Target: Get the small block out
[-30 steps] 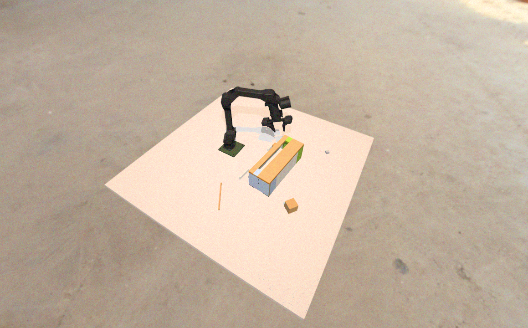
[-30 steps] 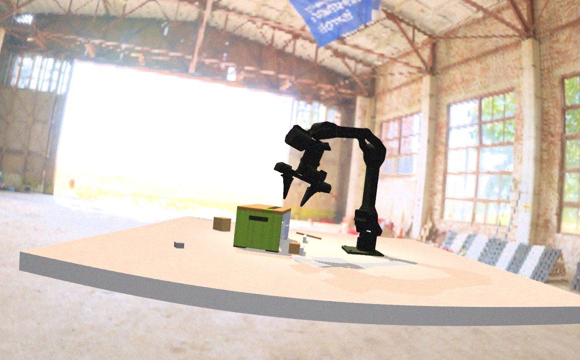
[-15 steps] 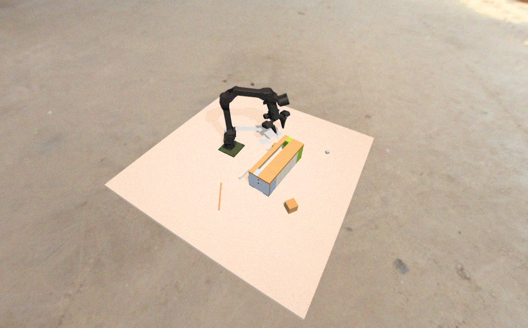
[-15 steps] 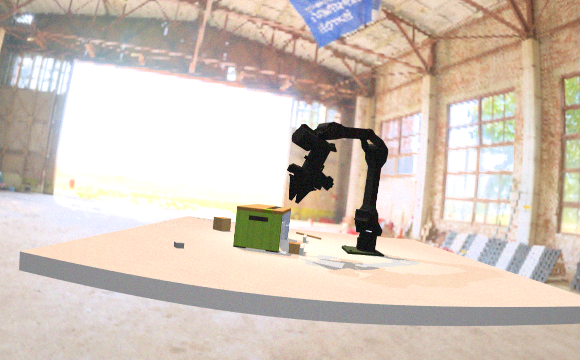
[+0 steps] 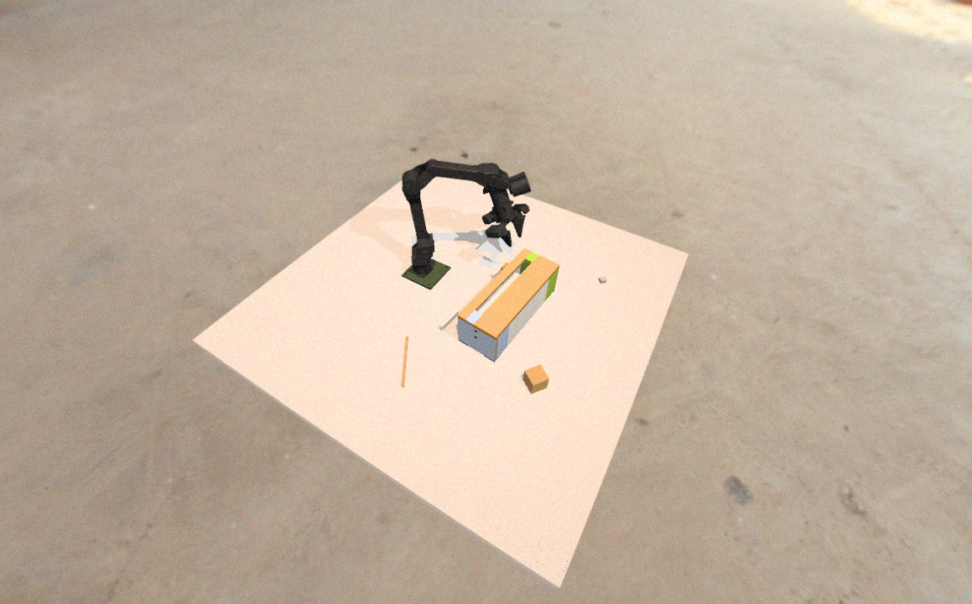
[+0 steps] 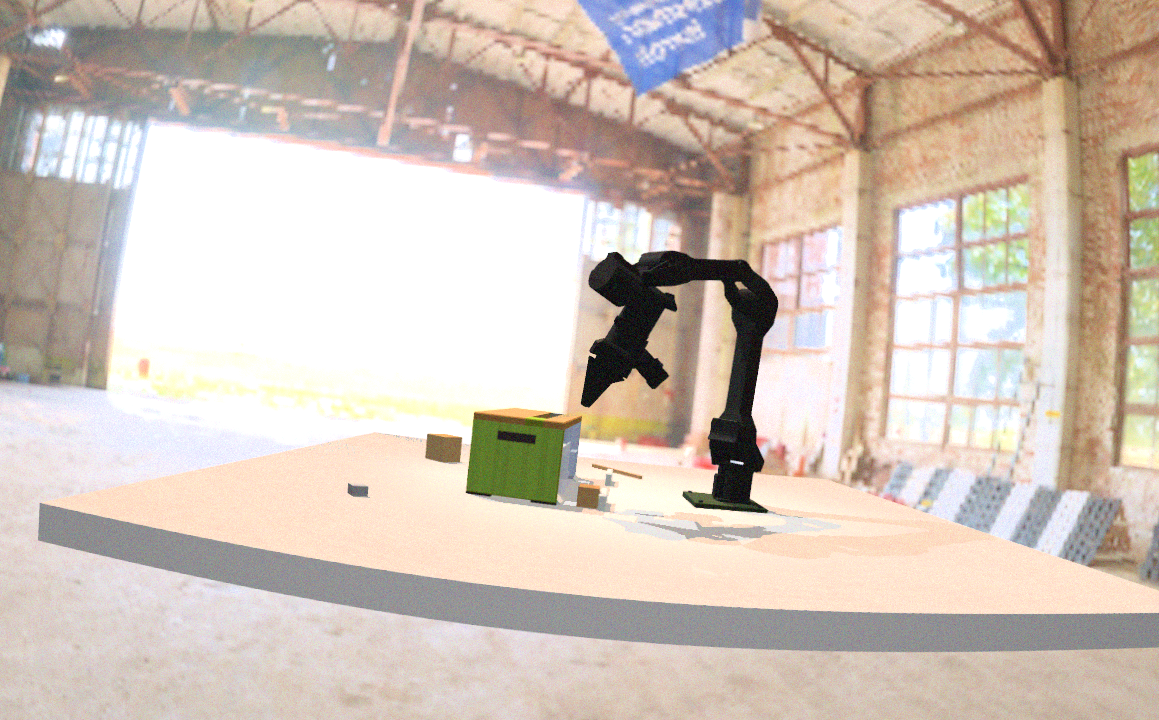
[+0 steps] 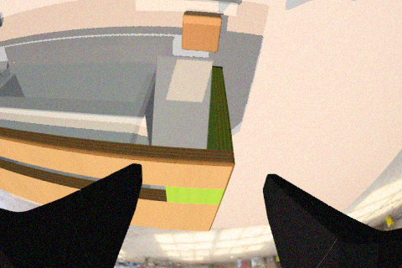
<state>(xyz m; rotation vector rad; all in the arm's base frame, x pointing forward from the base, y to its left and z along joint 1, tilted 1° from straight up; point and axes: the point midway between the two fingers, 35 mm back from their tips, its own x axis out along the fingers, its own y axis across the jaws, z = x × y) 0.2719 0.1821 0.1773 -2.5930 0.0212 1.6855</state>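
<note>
My gripper tip is now 140 mm above the orange-brown block and 20 mm past it. From my gripper tip the other things lie so: grey piece: 300 mm ahead, 160 mm to the left, 150 mm below; long box: 170 mm to the right, 90 mm below, 60 mm ahead; thin orange stick: 520 mm to the right, 150 mm below, 70 mm behind.
</note>
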